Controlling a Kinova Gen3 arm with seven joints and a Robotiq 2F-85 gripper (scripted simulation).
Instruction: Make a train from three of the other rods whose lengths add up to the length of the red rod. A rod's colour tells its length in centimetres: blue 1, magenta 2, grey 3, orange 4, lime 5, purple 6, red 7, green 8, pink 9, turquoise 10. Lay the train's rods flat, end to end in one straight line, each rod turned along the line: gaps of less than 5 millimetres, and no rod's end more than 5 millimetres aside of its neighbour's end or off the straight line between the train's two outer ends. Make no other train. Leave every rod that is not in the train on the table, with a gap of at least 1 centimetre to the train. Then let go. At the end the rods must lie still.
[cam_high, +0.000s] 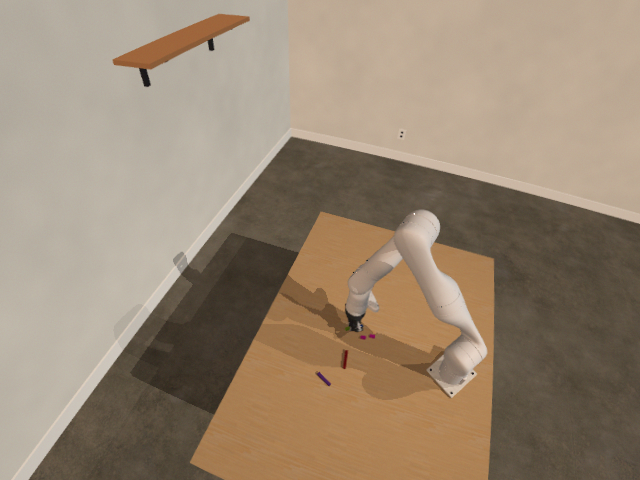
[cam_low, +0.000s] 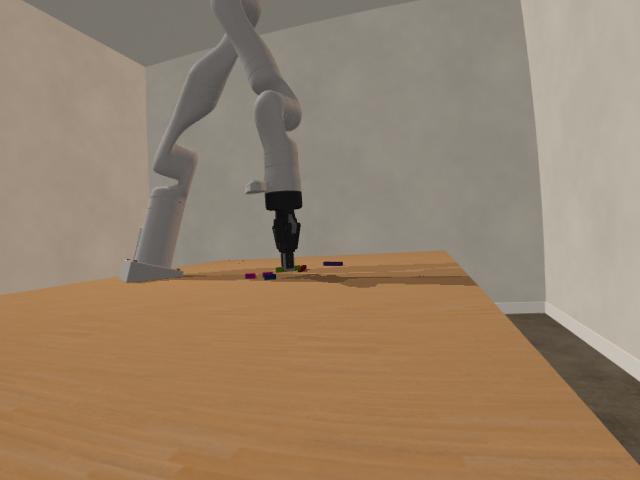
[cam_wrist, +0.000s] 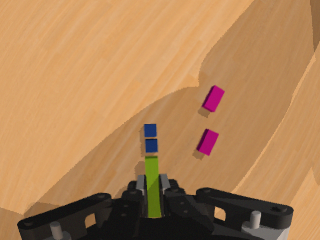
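The lime-green rod is 10 mm below my hand. Round my hand: red rod 120 mm to the left, 40 mm behind, 30 mm below; then purple rod 230 mm to the left, 30 mm below, 10 mm behind.
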